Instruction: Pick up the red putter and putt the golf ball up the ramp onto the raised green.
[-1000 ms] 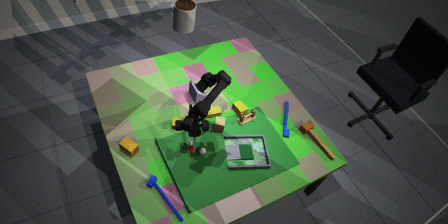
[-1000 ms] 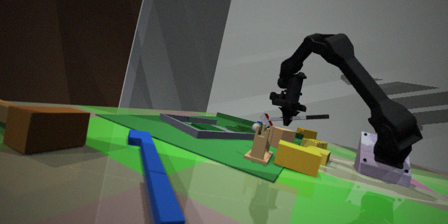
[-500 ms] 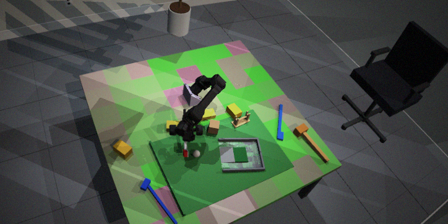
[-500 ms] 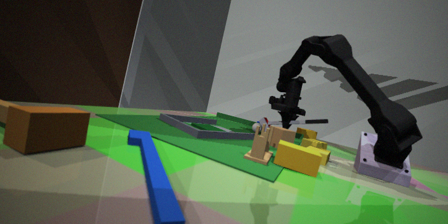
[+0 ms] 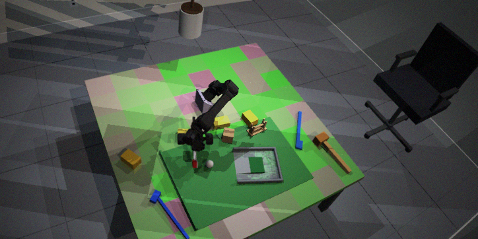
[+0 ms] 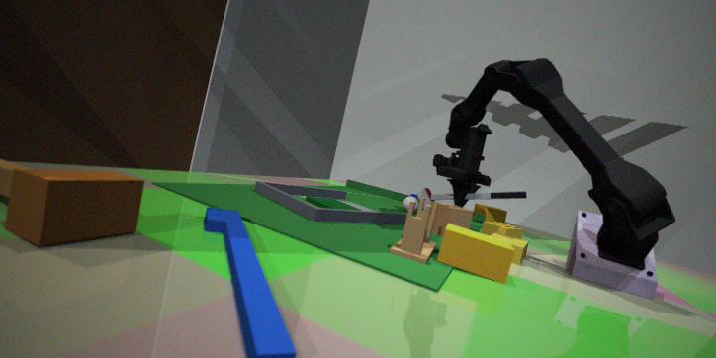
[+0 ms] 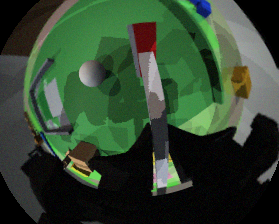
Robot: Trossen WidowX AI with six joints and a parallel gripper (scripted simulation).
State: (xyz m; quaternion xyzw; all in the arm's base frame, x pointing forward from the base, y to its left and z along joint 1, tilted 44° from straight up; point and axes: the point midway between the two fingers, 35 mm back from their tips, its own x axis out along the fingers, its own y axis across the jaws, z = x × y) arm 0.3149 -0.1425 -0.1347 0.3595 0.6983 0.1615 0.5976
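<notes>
Right now the white golf ball is 110 mm ahead of my gripper tip, 50 mm to the left of it and 20 mm below it. The rest, counted from my gripper tip: red putter (30 mm above, 10 mm to the left, 10 mm behind); blue mallet (300 mm ahead, 250 mm to the right, 30 mm below); tan cube (220 mm to the left, 30 mm behind, 10 mm below).
</notes>
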